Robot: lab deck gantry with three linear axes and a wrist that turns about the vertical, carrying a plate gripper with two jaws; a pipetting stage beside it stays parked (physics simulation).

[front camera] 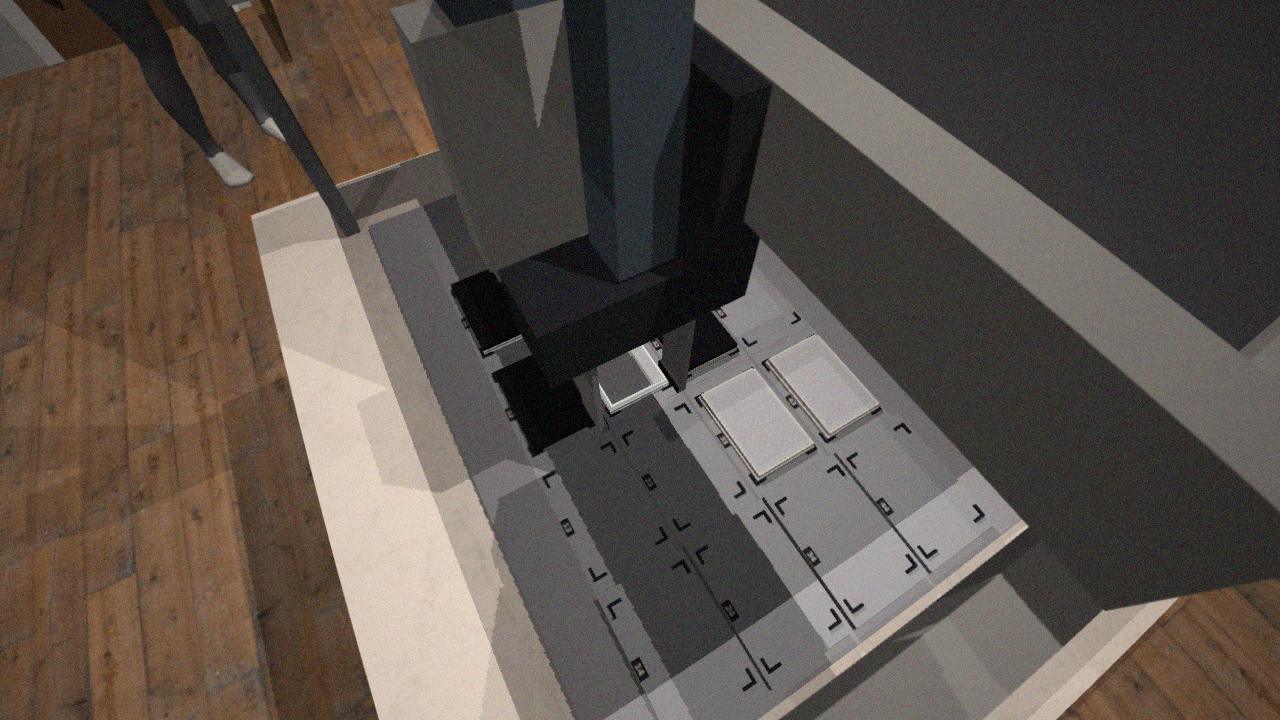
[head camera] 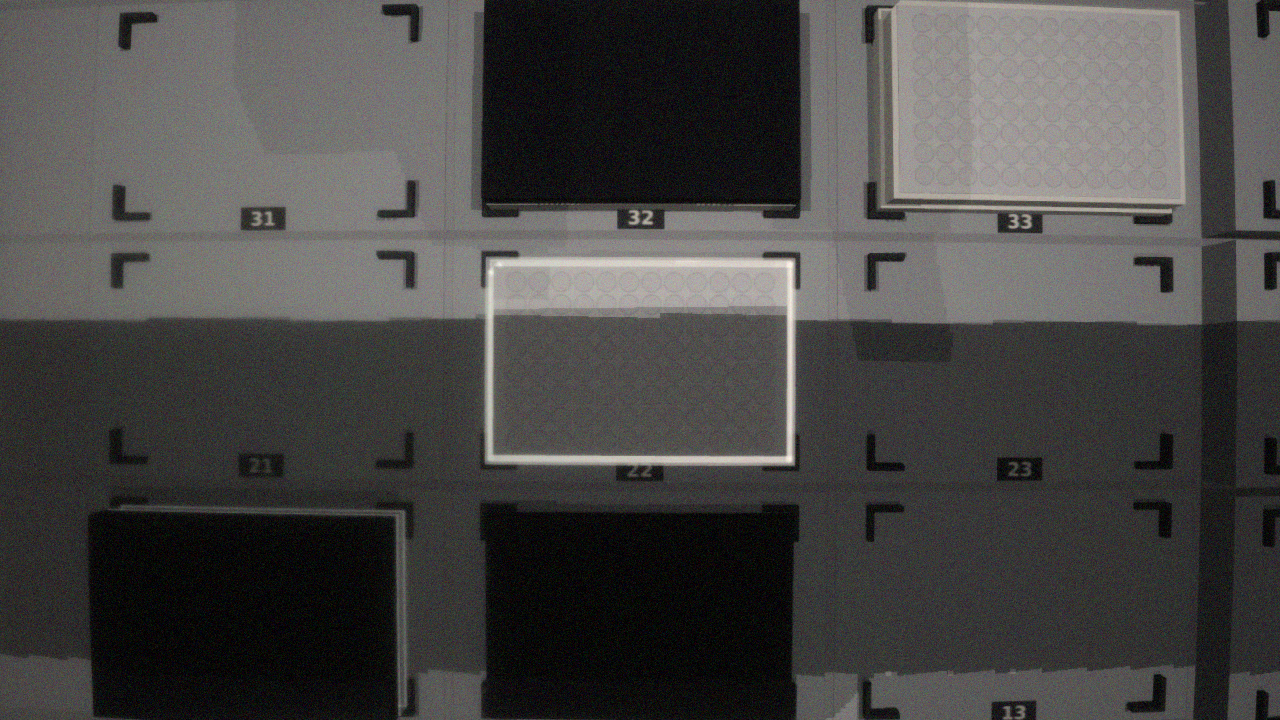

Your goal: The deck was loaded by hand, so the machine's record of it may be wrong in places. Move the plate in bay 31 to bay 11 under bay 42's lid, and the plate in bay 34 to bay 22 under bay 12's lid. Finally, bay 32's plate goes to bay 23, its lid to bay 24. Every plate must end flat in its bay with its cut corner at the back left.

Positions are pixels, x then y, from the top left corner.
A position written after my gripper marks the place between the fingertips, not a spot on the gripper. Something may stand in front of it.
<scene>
my gripper: front camera 634,396; not seen in the head camera view (out of frame)
black lid: front camera; head camera
black lid: front camera; head camera
black lid: front camera 711,340; head camera 577,109
same spot on black lid: [front camera: 546,416] = [head camera: 710,640]
same spot on black lid: [head camera: 186,608] = [front camera: 491,291]
</scene>
